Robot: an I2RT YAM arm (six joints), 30 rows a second.
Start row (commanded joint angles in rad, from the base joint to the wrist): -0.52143 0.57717 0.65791 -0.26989 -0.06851 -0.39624
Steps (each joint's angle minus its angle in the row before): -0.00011 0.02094 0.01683 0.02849 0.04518 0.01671; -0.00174 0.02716 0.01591 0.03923 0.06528 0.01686; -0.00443 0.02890 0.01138 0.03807 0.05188 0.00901; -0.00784 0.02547 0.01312 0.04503 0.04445 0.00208; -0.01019 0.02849 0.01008 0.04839 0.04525 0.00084; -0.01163 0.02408 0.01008 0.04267 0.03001 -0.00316; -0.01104 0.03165 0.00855 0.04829 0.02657 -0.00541
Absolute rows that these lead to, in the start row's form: -0.52154 0.59811 0.67474 -0.24140 -0.02333 -0.37953; -0.52328 0.62527 0.69065 -0.20217 0.04195 -0.36267; -0.52771 0.65417 0.70203 -0.16410 0.09383 -0.35366; -0.53555 0.67964 0.71515 -0.11907 0.13828 -0.35158; -0.54574 0.70813 0.72523 -0.07068 0.18353 -0.35074; -0.55737 0.73221 0.73531 -0.02801 0.21354 -0.35390; -0.56841 0.76386 0.74386 0.02028 0.24011 -0.35931
